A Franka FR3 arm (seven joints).
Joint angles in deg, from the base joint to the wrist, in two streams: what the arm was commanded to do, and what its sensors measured. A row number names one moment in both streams.
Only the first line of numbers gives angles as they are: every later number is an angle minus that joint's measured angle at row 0.
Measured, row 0: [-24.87 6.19 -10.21 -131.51 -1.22 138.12 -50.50]
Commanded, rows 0 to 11: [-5.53 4.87 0.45 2.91 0.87 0.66 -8.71]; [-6.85 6.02 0.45 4.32 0.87 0.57 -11.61]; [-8.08 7.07 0.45 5.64 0.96 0.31 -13.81]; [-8.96 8.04 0.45 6.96 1.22 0.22 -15.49]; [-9.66 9.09 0.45 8.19 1.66 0.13 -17.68]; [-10.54 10.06 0.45 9.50 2.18 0.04 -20.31]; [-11.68 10.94 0.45 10.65 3.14 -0.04 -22.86]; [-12.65 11.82 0.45 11.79 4.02 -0.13 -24.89]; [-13.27 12.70 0.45 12.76 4.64 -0.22 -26.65]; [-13.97 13.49 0.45 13.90 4.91 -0.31 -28.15]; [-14.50 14.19 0.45 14.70 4.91 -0.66 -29.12]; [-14.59 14.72 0.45 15.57 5.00 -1.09 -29.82]
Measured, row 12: [-12.28 8.53 0.03 11.10 3.73 -0.37 -25.66]
